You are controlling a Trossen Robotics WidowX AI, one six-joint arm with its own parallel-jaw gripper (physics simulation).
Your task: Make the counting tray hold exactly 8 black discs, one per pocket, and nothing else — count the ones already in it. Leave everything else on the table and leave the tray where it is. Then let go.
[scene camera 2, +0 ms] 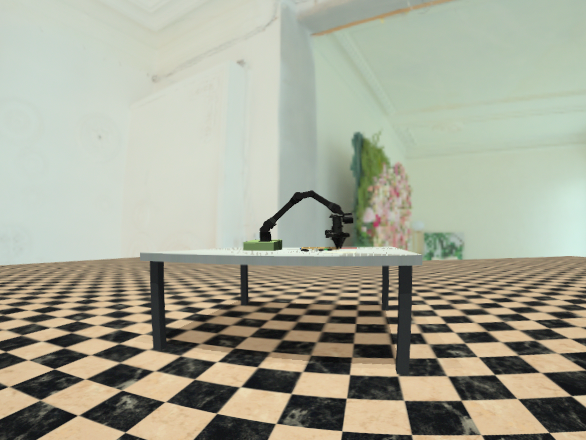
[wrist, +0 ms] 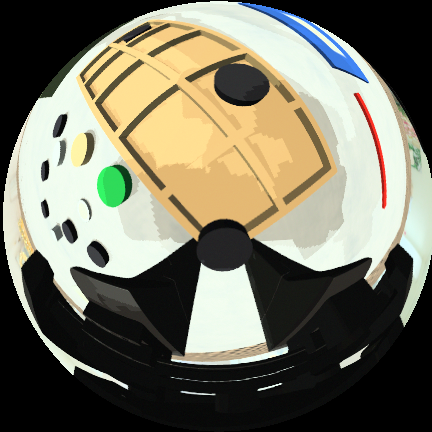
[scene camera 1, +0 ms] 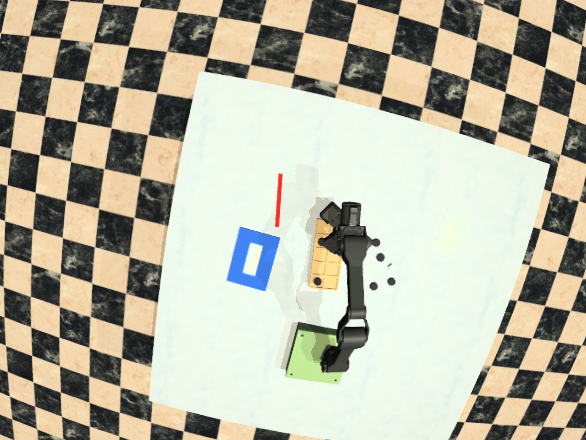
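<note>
The orange counting tray (scene camera 1: 319, 256) (wrist: 167, 137) has two columns of pockets. One black disc (scene camera 1: 321, 242) (wrist: 241, 84) is in a pocket near its far end, and another black disc (scene camera 1: 317, 281) (wrist: 136, 32) is in the end pocket towards the robot base. My gripper (scene camera 2: 339, 247) (wrist: 221, 241) is low over the table at the tray's other end, shut on a black disc (wrist: 224, 252). That disc overlaps the tray's corner in the wrist view; whether it touches the tray is unclear. The arm hides the fingertips in scene camera 1. Loose black discs (scene camera 1: 380, 257) (wrist: 97, 253) lie beside the tray.
A green disc (wrist: 114, 185), a yellow disc (wrist: 82, 150), pale discs (wrist: 85, 210) and a small grey piece (wrist: 57, 231) lie beside the tray. A blue frame (scene camera 1: 235, 261) (wrist: 345, 66) and red bar (scene camera 1: 279, 200) lie across from them. The arm stands on a green base (scene camera 1: 300, 360).
</note>
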